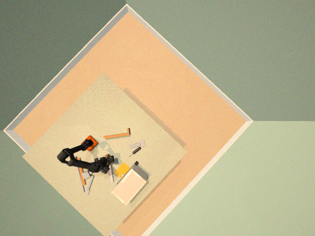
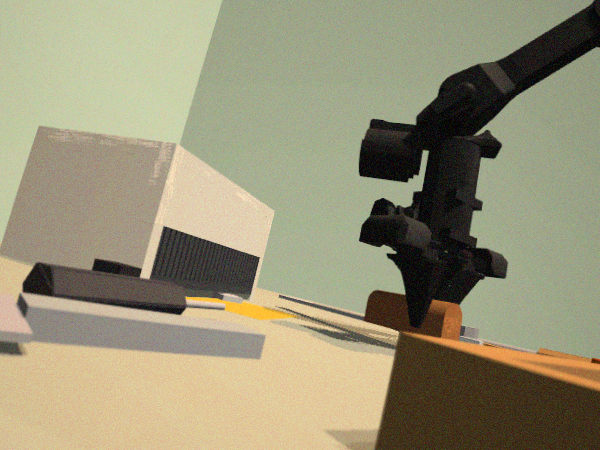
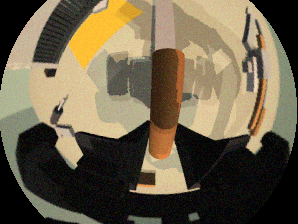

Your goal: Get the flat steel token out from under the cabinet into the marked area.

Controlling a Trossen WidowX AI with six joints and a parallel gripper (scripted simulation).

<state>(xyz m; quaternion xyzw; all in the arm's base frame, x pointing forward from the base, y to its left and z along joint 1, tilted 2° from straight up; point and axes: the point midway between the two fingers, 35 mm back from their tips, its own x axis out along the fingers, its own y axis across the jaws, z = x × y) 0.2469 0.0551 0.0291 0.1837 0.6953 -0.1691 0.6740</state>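
Now: gripper tip 33 cm to the left of the orange stick, 6 cm past it and 2 cm above it. Also, from my gripper tip: token: 26 cm ahead, 2 cm below; dark screwdriver: 24 cm to the left, 13 cm ahead, 2 cm below.
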